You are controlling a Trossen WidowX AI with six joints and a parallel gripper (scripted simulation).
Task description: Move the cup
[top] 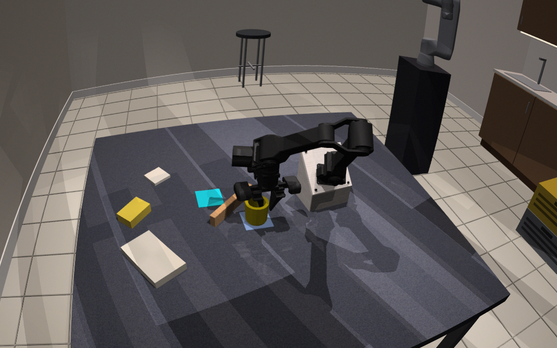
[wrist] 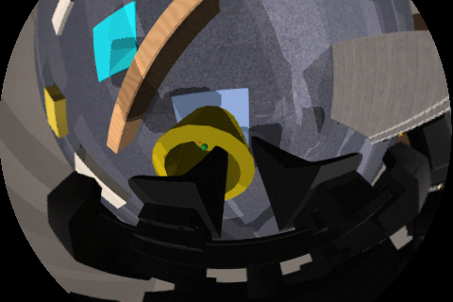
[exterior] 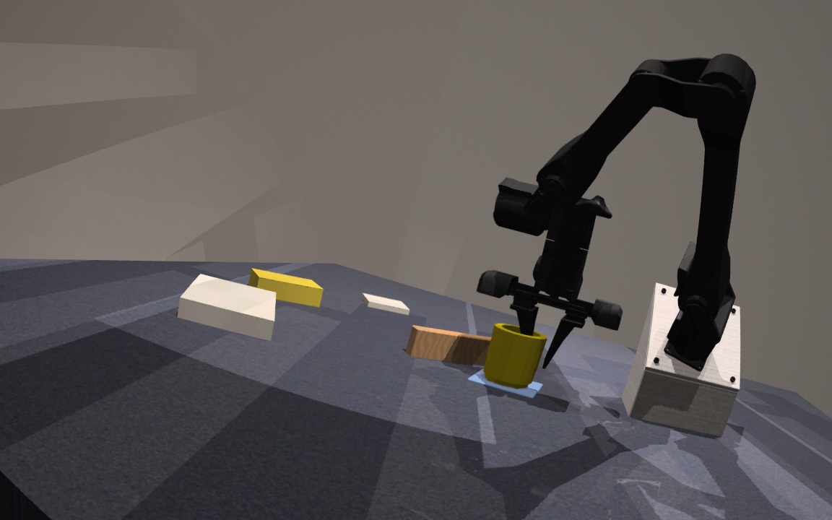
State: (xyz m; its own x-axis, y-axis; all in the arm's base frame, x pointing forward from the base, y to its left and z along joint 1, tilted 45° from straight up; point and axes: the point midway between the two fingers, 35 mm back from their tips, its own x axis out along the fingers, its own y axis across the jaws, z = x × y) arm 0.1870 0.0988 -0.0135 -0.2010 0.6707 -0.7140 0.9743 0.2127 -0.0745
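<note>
Right now the light blue pad is 4 cm below my gripper tip and 3 cm ahead of it. The rest, counted from my gripper tip: wooden bar: 10 cm ahead, 6 cm to the right, 2 cm below; then small pale tile: 36 cm ahead, 26 cm to the right, 3 cm below; then yellow cup: 2 cm ahead.
</note>
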